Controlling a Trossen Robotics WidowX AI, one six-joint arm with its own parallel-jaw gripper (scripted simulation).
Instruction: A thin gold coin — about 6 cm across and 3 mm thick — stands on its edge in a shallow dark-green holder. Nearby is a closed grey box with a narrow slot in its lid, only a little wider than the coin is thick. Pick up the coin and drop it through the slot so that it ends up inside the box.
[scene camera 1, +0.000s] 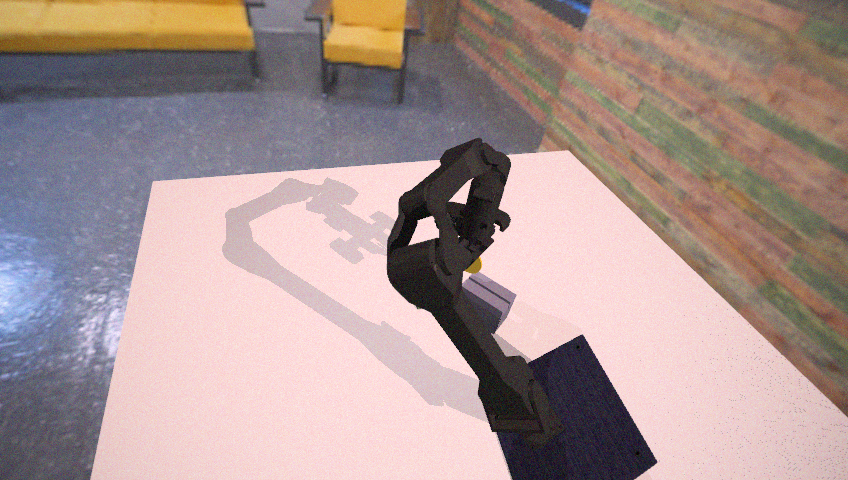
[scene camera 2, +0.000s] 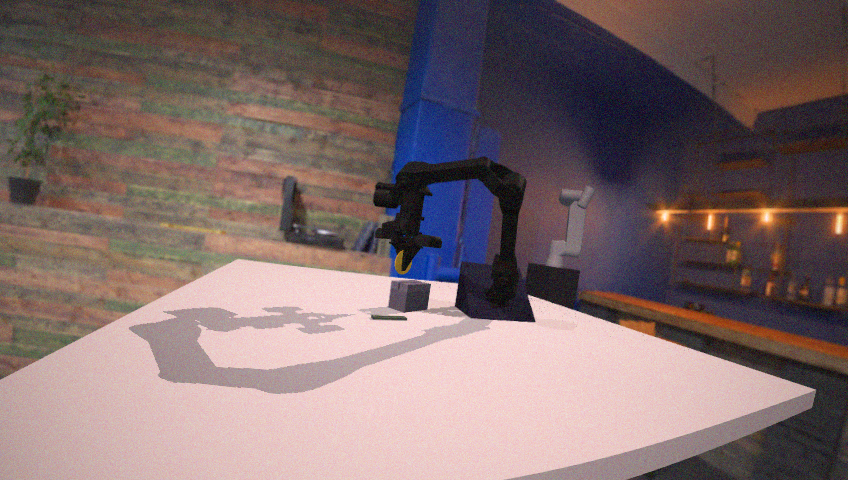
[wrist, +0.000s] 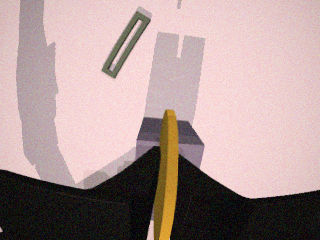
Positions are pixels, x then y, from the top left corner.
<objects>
The gripper (scene camera 1: 465, 267) carries a coin.
</objects>
